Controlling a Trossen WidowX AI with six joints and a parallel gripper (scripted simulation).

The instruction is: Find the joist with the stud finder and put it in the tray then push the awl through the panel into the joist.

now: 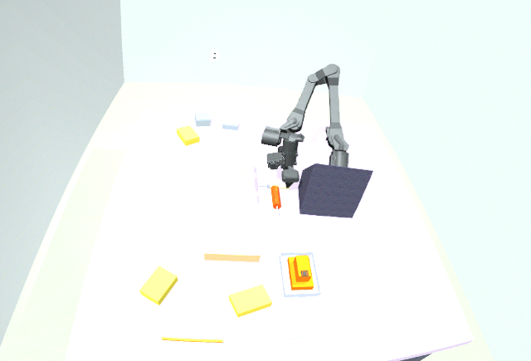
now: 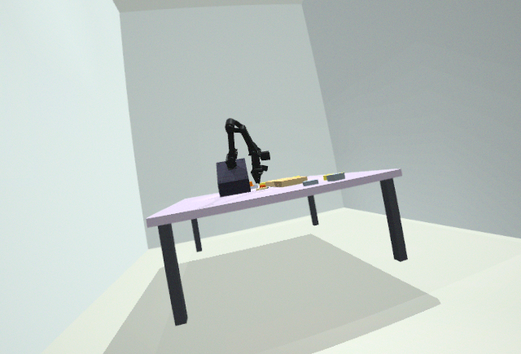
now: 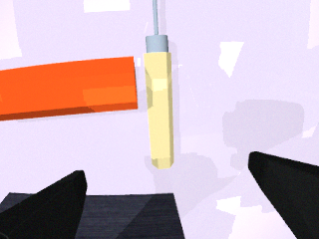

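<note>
My gripper tip is now 5 cm short of the awl and 4 cm above it. The rest, counted from my gripper tip: pale tray (41 cm to the left, 3 cm below, 2 cm behind); orange-handled tool (13 cm to the left, 4 cm ahead, 3 cm below); orange stud finder (43 cm to the left, 2 cm behind).
</note>
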